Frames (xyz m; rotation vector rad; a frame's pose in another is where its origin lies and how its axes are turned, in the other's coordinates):
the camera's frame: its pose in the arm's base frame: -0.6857 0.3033 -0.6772 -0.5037 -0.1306 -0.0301
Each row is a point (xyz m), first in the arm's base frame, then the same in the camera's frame.
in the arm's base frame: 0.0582 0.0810 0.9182
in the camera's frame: 0.9475 -0.9140 1.1896
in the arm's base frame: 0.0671 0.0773 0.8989
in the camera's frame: 0.9537 -0.9074 1.1700
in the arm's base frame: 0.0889 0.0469 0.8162
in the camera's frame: 0.9643 -0.8931 1.0810
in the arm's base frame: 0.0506 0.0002 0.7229
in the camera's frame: 0.9139 -0.8916 0.9820
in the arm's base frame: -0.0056 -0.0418 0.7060
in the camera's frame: 0.8558 -0.9237 0.9536
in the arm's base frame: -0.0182 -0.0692 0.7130
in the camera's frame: 0.8441 -0.9518 0.9479
